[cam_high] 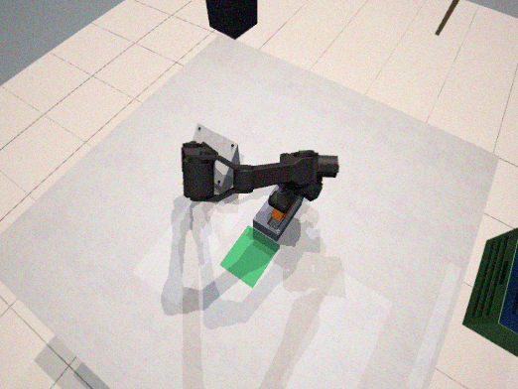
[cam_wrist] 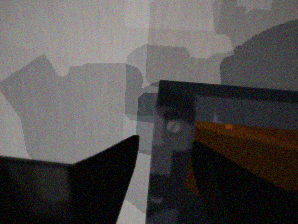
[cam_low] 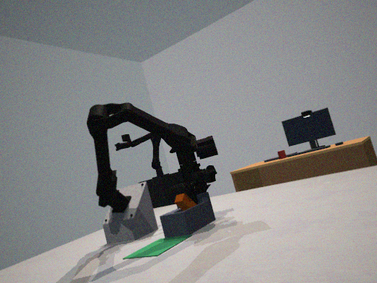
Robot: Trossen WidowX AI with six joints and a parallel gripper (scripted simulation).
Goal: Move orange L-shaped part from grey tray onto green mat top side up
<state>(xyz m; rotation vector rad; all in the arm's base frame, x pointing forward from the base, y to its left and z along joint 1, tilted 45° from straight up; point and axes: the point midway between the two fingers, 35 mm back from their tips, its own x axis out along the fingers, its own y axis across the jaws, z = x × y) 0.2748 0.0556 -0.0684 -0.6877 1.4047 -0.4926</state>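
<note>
Now: the orange L-shaped part 5 cm to the right of my gripper tip and 1 cm above it. The rest, counted from my gripper tip: green mat 1 cm ahead, 22 cm to the right, 5 cm below.
</note>
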